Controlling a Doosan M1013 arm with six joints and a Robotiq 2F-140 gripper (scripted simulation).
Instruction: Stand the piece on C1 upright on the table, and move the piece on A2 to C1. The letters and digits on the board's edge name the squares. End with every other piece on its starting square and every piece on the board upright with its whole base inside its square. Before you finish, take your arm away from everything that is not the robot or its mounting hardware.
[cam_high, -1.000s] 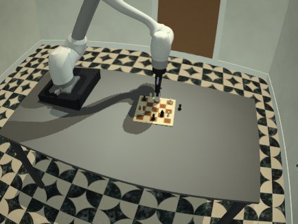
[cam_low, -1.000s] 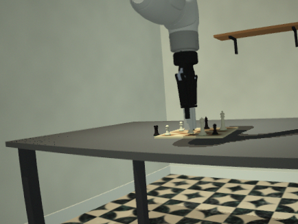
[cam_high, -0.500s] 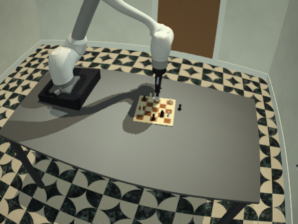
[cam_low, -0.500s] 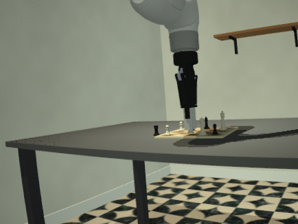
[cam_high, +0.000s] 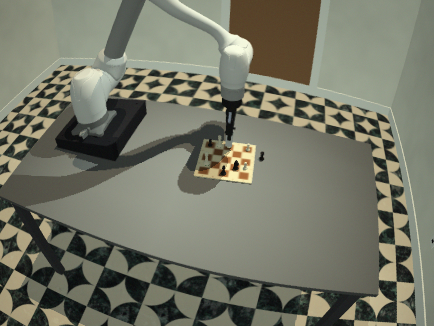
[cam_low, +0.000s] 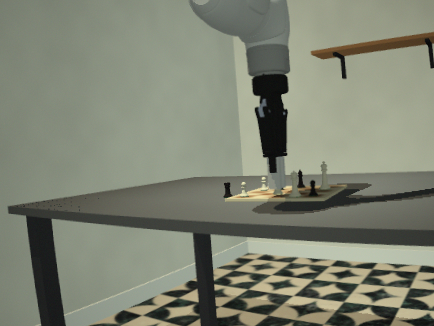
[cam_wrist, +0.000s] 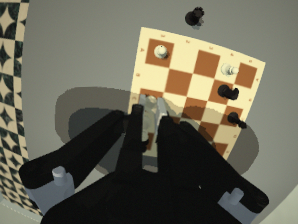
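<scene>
Now: the chessboard 8 cm to the right of my hand and 5 cm below it.
</scene>
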